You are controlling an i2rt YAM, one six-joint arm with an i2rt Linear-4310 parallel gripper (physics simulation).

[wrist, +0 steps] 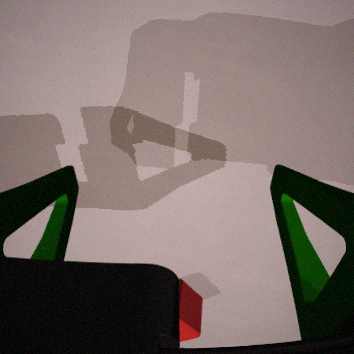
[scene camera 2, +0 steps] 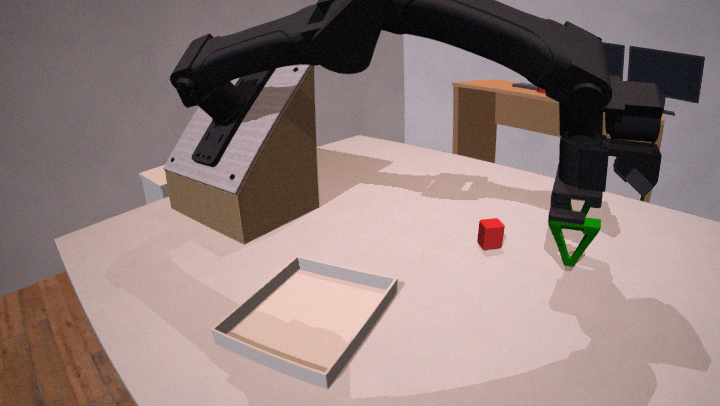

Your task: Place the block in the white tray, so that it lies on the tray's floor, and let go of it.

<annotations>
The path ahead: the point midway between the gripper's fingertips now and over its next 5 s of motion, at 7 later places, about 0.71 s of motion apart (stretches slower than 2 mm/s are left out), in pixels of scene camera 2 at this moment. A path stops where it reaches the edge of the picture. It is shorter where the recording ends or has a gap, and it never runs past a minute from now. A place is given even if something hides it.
My gripper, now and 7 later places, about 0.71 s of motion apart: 572,245; 572,226; 551,223; 517,221; 516,248; 516,239; 495,232; 495,242
</annotations>
